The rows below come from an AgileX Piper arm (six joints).
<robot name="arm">
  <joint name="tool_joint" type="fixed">
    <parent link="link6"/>
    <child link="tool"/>
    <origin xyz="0 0 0" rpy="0 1.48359 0"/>
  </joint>
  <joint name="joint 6" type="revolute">
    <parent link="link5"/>
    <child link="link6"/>
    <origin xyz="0.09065 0 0.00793"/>
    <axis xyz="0.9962 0 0.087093"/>
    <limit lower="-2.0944" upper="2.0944"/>
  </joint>
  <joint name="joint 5" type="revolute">
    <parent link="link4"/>
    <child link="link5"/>
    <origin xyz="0 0 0"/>
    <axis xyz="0 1 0"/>
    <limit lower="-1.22" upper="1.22"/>
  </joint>
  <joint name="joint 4" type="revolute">
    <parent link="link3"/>
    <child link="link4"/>
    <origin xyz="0.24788 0 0.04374"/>
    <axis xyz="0.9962 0 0.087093"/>
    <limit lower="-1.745" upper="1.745"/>
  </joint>
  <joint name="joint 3" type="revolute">
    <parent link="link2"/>
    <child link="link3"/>
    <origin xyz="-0.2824 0 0.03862"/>
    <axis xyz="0 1 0"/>
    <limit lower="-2.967" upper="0"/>
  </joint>
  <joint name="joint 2" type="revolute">
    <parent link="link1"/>
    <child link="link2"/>
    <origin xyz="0 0 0"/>
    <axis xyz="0 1 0"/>
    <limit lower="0" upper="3.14"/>
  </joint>
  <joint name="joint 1" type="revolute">
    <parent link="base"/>
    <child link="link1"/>
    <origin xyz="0 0 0.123"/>
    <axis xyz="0 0 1"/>
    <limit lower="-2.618" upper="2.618"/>
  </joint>
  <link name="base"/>
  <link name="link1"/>
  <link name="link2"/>
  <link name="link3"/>
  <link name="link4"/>
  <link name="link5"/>
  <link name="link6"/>
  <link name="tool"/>
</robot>
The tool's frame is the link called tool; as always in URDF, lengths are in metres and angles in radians.
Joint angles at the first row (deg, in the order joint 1, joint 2, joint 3, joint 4, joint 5, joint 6):
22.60 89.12 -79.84 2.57 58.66 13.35
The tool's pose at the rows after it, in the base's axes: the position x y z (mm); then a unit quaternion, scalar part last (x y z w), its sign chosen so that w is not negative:
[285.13 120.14 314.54 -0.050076 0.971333 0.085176 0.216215]
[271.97 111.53 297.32 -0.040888 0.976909 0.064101 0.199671]
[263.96 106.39 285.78 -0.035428 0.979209 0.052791 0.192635]
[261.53 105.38 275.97 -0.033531 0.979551 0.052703 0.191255]
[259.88 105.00 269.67 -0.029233 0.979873 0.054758 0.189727]
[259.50 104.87 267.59 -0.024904 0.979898 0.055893 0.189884]
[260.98 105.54 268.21 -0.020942 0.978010 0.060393 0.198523]
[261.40 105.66 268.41 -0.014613 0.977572 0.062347 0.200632]
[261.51 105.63 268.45 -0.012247 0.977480 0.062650 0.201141]
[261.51 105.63 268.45 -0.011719 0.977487 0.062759 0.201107]
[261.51 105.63 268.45 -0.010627 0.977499 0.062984 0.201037]
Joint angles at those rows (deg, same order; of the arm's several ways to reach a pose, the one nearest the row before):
22.60 85.60 -72.90 1.02 55.44 16.32
22.60 83.51 -67.20 -1.21 54.50 18.30
22.60 82.28 -63.48 -2.54 53.26 19.57
22.60 82.14 -61.09 -2.61 51.17 19.91
22.60 82.10 -59.59 -2.43 49.81 20.38
22.60 82.09 -59.10 -2.43 49.26 20.91
22.60 82.09 -59.08 -2.43 48.12 21.39
22.60 82.09 -59.08 -2.48 47.82 22.16
22.60 82.09 -59.08 -2.55 47.75 22.48
22.60 82.09 -59.08 -2.55 47.75 22.54
22.60 82.09 -59.08 -2.55 47.75 22.67

